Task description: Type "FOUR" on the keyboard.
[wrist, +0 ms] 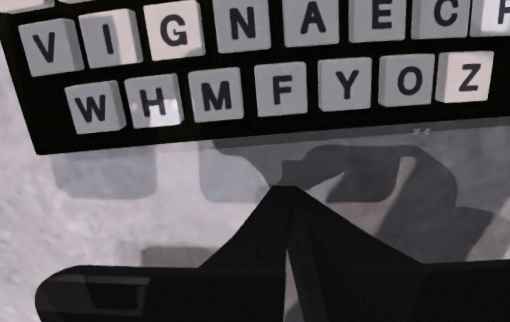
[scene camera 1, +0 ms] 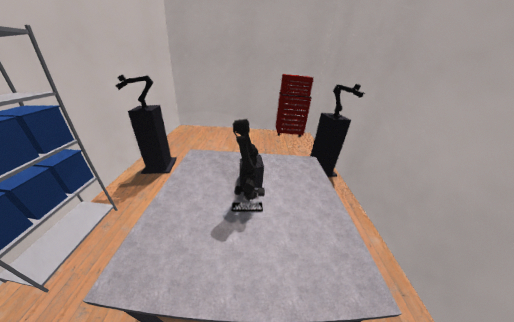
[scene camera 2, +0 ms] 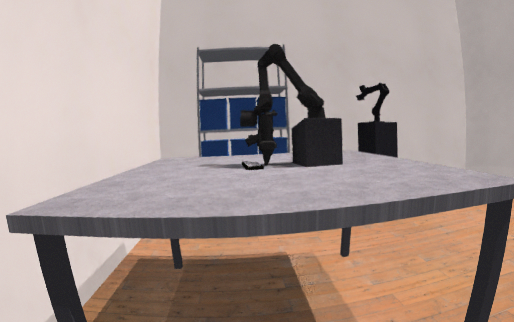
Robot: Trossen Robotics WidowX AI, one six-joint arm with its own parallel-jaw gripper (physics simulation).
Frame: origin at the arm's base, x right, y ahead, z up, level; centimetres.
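Seen in the pictures: gripper, between the fingertips: (wrist: 283, 197) (scene camera 1: 249, 200) (scene camera 2: 266, 165); arm's base, origin of its link: (scene camera 1: 253, 161) (scene camera 2: 317, 122).
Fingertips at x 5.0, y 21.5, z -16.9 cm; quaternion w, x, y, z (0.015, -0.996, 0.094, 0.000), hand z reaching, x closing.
Note:
Pixels of each thing's top centre, then the offset from my fingertips to it. Level surfaces: height alone.
- small black keyboard, centre of its top: (wrist: 329, 16) (scene camera 2: 251, 162) (scene camera 1: 247, 205) dx +2.0, dy +5.6, dz +1.1 cm
- F, centre of its top: (wrist: 281, 90) dx +0.4, dy +3.9, dz +1.1 cm
- O, centre of its top: (wrist: 409, 80) dx +4.0, dy +3.5, dz +1.1 cm
- grey table, height of its surface: dz -0.5 cm
A small black keyboard (scene camera 1: 247, 210) (scene camera 2: 253, 167) (wrist: 50, 142) with pale square keys lies on the table. In the wrist view the near row reads W, H, M, F (wrist: 282, 89), Y, O (wrist: 409, 81), Z; the row behind shows V, I, G, N, A, E, C and part of another key at the right edge. The U and R keys cannot be made out. My gripper (scene camera 2: 266, 163) (wrist: 283, 197) points down with its fingertips together and empty. The tips are over the table just off the keyboard's near edge, below the F key in the wrist view, apart from the keys.
The grey table (scene camera 1: 240, 280) (scene camera 2: 175, 200) bears my arm's black base block (scene camera 2: 318, 141). Away from the table stand two other arms on black pedestals (scene camera 1: 148, 137) (scene camera 1: 331, 142), a red tool cabinet (scene camera 1: 294, 105) and a shelf unit (scene camera 1: 70, 120) with blue bins.

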